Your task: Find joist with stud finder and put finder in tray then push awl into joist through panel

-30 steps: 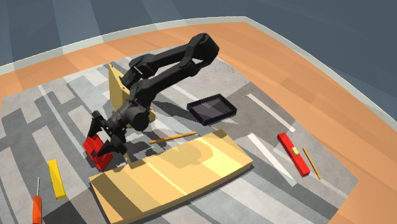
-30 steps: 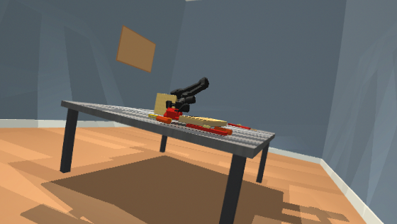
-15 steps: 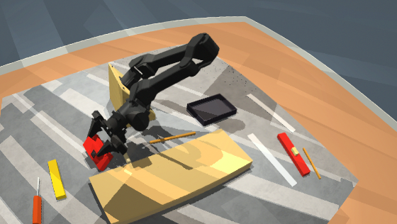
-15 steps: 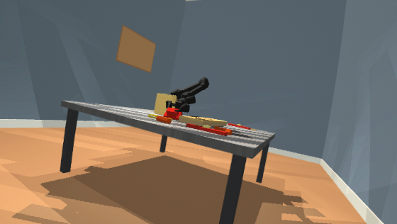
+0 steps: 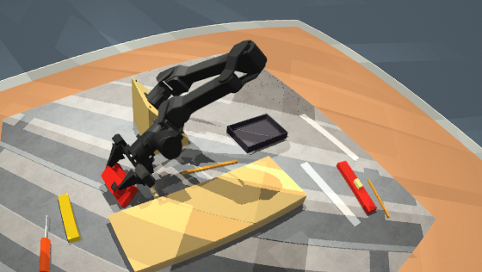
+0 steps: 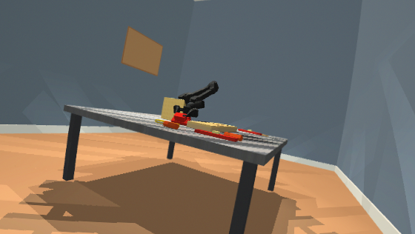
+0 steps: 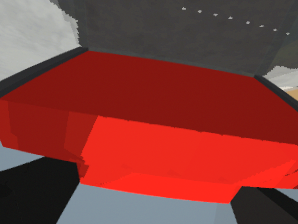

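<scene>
The stud finder is 1 cm below my gripper tip and 1 cm ahead of it. The rest, counted from my gripper tip: awl: 12 cm to the left, 5 cm below, 2 cm behind; then dark tray: 52 cm to the left, 9 cm behind, 5 cm below; then yellow bar: 18 cm to the right, 5 cm below, 5 cm ahead.
</scene>
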